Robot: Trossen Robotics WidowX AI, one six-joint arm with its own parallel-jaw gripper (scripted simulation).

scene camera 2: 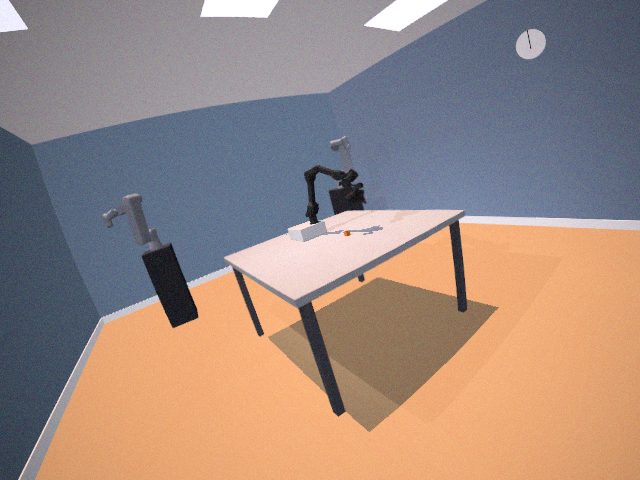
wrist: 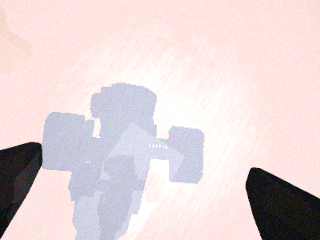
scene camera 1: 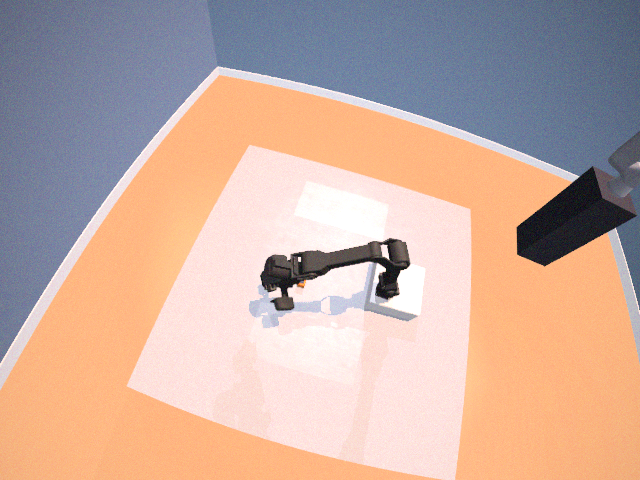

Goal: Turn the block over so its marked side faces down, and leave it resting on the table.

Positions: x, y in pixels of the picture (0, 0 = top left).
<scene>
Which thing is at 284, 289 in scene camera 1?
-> The gripper.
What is the gripper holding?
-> Nothing.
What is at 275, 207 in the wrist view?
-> The gripper.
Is the gripper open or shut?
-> Open.
</scene>
